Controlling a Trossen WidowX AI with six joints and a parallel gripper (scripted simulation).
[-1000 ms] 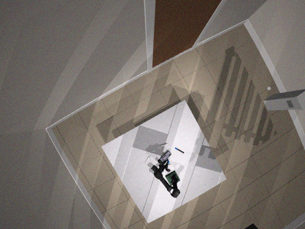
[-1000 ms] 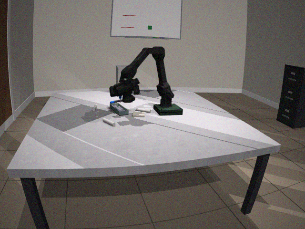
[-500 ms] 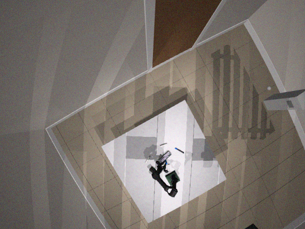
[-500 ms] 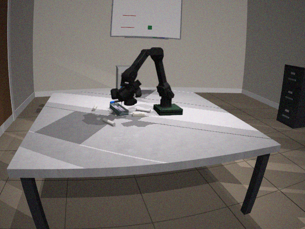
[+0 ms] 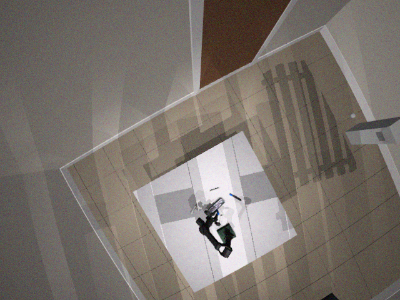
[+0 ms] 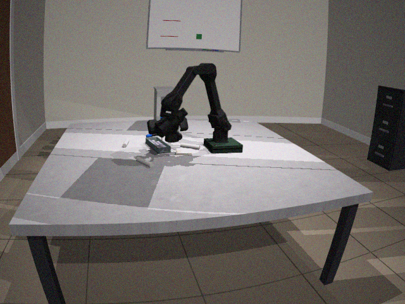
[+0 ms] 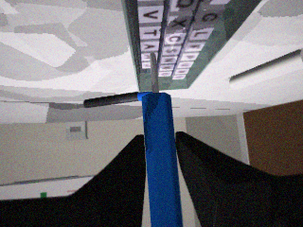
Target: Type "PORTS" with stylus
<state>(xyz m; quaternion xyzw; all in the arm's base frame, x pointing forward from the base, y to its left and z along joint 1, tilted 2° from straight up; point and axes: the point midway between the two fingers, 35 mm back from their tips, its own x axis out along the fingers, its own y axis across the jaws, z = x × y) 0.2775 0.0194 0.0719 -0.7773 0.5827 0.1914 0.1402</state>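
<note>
My gripper tip is 100 mm past the cream box, 80 mm to the right of it and 80 mm above it. Round my gripper tip: black pen 30 mm ahead, 210 mm to the right, 80 mm below; then blue stylus 10 mm below.
</note>
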